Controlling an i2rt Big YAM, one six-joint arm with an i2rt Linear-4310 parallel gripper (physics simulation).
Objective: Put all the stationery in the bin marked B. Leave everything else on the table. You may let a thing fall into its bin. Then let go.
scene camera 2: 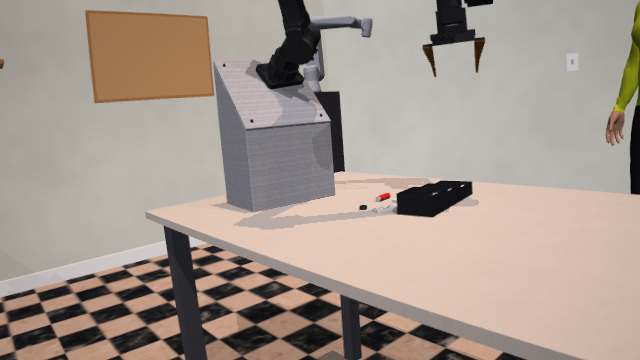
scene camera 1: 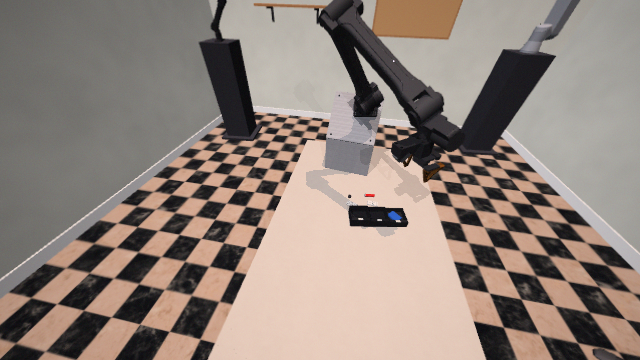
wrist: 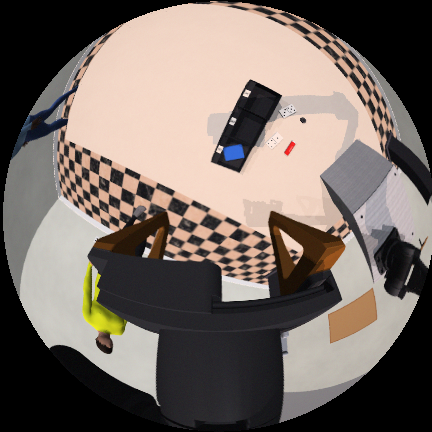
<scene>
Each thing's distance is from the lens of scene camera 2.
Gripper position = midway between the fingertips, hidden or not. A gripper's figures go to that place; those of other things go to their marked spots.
my gripper [scene camera 2: 456, 74]: 1.09 m
black three-compartment bin unit [scene camera 2: 429, 200]: 0.93 m
</scene>
